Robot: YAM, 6 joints.
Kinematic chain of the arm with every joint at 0, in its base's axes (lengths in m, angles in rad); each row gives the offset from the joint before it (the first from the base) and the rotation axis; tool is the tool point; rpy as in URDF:
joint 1: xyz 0 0 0.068 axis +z
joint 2: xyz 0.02 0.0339 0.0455 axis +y
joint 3: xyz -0.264 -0.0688 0 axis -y
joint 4: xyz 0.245 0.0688 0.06 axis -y
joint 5: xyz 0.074 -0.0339 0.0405 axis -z
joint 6: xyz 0.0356 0 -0.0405 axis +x
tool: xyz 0 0 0 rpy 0 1.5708 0
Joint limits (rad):
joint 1: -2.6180..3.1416
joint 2: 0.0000..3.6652
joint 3: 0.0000..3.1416
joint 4: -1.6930..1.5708
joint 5: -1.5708..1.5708
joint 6: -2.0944..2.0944
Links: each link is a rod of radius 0.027 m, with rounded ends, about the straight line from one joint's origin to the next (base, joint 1, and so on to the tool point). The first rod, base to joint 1, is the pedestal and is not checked.
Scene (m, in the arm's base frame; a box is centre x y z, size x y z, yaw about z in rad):
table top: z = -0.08
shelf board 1: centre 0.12 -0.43 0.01 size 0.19 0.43 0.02 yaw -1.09
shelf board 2: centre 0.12 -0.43 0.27 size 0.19 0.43 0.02 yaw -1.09
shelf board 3: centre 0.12 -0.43 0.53 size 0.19 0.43 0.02 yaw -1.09
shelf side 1: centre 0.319 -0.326 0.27 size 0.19 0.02 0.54 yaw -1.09
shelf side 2: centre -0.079 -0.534 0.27 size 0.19 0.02 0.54 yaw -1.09
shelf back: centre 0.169 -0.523 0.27 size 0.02 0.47 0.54 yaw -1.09
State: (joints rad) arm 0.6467 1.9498 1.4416 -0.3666 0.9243 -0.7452
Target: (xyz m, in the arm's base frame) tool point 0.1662 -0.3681 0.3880
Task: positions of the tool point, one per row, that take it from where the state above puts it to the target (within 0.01 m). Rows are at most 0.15 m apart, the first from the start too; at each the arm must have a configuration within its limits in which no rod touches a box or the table.
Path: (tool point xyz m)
1: 0.3952 0.1223 0.3111
2: 0.3817 0.0064 0.4025
3: 0.3157 -0.0885 0.4873
4: 0.2574 -0.1660 0.4562
5: 0.1810 -0.2167 0.4229
6: 0.0977 -0.2368 0.3880
7: 0.1324 -0.3021 0.3966
8: 0.1662 -0.3681 0.3880

